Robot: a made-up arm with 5 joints. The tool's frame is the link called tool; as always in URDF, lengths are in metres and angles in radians. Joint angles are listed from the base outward.
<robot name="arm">
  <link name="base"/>
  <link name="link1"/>
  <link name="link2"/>
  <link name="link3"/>
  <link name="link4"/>
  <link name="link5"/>
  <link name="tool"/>
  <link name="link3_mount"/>
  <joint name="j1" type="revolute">
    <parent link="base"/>
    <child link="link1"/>
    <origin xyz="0 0 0.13" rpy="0 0 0"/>
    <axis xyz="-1 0 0"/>
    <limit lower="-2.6" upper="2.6"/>
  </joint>
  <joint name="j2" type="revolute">
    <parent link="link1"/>
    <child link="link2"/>
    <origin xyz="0.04 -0.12 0.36" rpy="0 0 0"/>
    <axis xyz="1 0 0"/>
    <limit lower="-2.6" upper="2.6"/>
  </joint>
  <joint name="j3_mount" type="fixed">
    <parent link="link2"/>
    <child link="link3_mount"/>
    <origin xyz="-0.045 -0.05 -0.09" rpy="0 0 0"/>
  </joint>
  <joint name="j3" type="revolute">
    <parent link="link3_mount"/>
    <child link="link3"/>
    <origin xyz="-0.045 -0.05 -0.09" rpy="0 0 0"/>
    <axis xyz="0 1 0"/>
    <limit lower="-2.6" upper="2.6"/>
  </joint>
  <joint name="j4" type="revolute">
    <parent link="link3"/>
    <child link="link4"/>
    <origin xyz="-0.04 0.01 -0.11" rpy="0 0 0"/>
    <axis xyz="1 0 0"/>
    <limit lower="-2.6" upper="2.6"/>
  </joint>
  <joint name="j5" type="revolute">
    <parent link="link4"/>
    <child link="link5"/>
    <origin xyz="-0.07 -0.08 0.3" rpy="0 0 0"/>
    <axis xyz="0 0 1"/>
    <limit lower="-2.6" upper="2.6"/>
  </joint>
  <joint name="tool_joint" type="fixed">
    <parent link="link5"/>
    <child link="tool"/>
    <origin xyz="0.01 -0.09 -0.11" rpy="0 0 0"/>
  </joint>
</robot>
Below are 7 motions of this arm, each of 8 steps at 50 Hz.
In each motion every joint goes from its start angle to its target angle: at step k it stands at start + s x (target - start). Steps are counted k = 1, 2, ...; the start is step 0. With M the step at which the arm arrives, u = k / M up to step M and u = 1 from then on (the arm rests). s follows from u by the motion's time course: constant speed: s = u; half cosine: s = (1 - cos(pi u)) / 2; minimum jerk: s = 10 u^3 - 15 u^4 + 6 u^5.
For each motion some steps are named. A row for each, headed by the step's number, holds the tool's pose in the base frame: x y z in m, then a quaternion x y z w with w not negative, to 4 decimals.
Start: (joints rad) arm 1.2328 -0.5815 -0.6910 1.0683 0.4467
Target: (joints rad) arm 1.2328 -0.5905 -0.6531 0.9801 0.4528
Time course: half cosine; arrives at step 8
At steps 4, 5, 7, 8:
4: -0.0081 0.0599 0.7677 -0.3670 0.0336 0.5120 0.7759
5: -0.0117 0.0636 0.7678 -0.3758 0.0339 0.5082 0.7742
7: -0.0167 0.0690 0.7679 -0.3881 0.0343 0.5029 0.7716
8: -0.0174 0.0698 0.7679 -0.3898 0.0344 0.5021 0.7712

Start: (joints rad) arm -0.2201 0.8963 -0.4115 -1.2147 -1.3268
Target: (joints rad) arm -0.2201 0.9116 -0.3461 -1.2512 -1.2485
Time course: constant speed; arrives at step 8
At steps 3, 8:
3: -0.2527 0.0034 0.4155 0.0032 -0.0905 -0.7334 0.6737
8: -0.2517 -0.0036 0.4238 -0.0105 -0.0861 -0.7045 0.7044

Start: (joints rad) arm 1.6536 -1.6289 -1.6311 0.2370 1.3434
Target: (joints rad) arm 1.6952 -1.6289 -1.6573 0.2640 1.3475
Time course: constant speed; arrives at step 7
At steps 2, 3, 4, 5, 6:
2: -0.1009 0.6219 0.3825 0.4438 -0.5376 -0.5800 0.4215
3: -0.1004 0.6240 0.3789 0.4402 -0.5399 -0.5798 0.4226
4: -0.0998 0.6260 0.3752 0.4367 -0.5421 -0.5796 0.4237
5: -0.0992 0.6281 0.3716 0.4331 -0.5444 -0.5793 0.4248
6: -0.0986 0.6301 0.3679 0.4295 -0.5466 -0.5791 0.4259

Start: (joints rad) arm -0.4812 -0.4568 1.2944 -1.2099 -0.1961
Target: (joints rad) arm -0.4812 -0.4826 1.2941 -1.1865 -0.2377
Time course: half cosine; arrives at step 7
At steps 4, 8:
4: 0.0305 -0.2482 0.3614 -0.4984 0.4445 0.2663 0.6951
8: 0.0310 -0.2506 0.3628 -0.5027 0.4436 0.2559 0.6965

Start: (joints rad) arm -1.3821 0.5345 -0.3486 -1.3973 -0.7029
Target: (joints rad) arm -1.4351 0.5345 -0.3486 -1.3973 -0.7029
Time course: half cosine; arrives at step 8
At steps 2, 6, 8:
2: -0.2267 -0.2464 0.1995 0.2355 0.1030 -0.4895 0.8333
6: -0.2267 -0.2489 0.1902 0.2511 0.1121 -0.4875 0.8287
8: -0.2267 -0.2493 0.1883 0.2543 0.1140 -0.4870 0.8277

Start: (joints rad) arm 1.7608 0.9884 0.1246 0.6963 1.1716
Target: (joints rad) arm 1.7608 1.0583 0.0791 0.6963 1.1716
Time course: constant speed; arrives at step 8
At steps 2, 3, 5, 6, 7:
2: -0.0767 0.0194 0.2282 -0.0010 0.0514 0.5205 0.8523
3: -0.0765 0.0189 0.2250 0.0016 0.0474 0.5223 0.8514
5: -0.0762 0.0180 0.2185 0.0066 0.0393 0.5260 0.8496
6: -0.0760 0.0175 0.2153 0.0091 0.0352 0.5278 0.8486
7: -0.0758 0.0171 0.2120 0.0116 0.0310 0.5295 0.8477

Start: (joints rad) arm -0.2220 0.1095 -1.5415 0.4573 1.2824
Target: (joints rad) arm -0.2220 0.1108 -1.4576 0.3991 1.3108
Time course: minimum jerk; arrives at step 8
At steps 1, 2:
1: -0.0689 -0.3769 0.1808 -0.1950 -0.7216 0.4314 0.5051
2: -0.0700 -0.3761 0.1812 -0.1949 -0.7189 0.4323 0.5082

